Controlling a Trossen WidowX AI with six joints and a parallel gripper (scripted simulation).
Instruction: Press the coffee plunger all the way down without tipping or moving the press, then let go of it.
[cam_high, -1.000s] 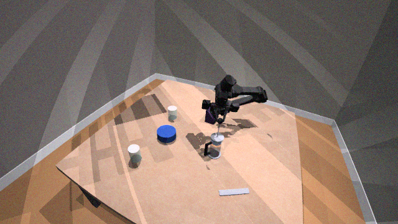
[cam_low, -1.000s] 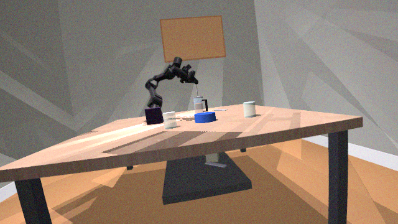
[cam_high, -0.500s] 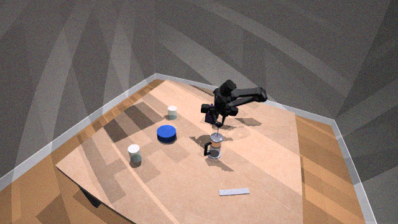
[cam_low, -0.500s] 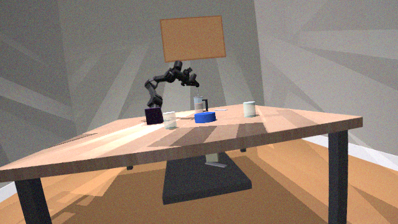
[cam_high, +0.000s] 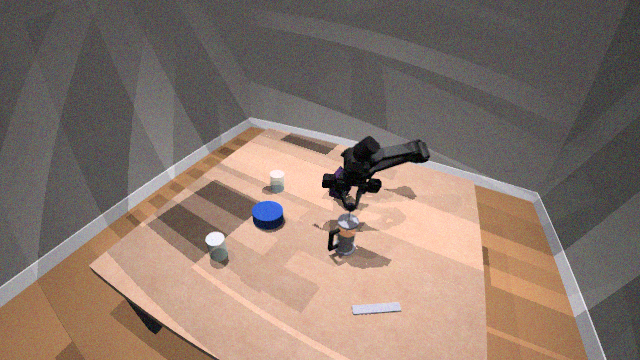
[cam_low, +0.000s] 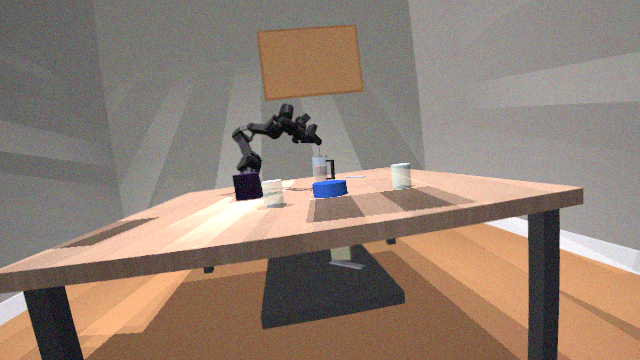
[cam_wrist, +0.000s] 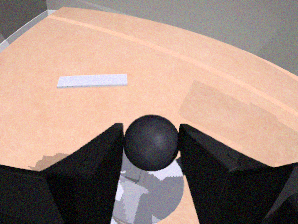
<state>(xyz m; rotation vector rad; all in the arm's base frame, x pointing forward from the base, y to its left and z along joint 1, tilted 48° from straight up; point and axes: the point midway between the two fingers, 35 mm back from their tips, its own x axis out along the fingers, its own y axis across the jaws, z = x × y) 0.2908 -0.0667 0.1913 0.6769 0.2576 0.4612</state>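
My gripper tip is now 100 mm above the coffee press and 10 mm to the left of it. From my gripper tip the other things lie so: blue disc 320 mm to the right, 180 mm below, 40 mm behind.
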